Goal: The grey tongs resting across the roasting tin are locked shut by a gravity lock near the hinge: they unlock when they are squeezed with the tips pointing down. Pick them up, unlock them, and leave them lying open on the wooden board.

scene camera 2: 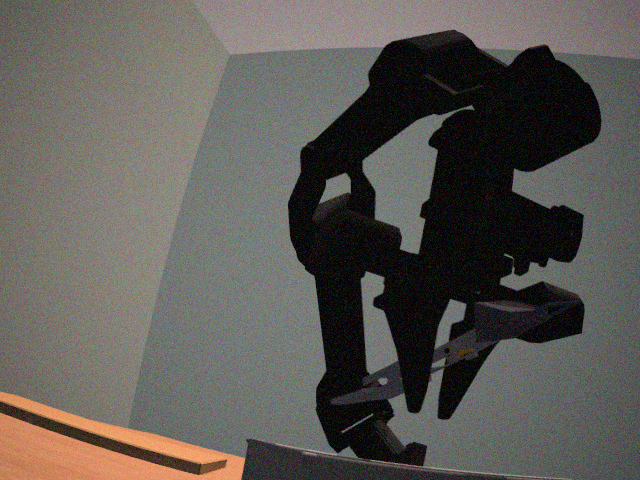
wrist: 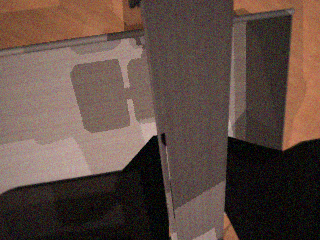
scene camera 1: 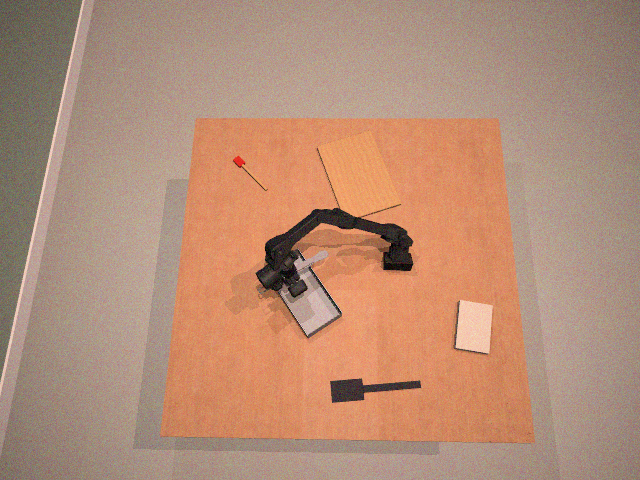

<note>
I see my gripper, a pale block and a grey roasting tin.
My gripper also shows in the wrist view.
</note>
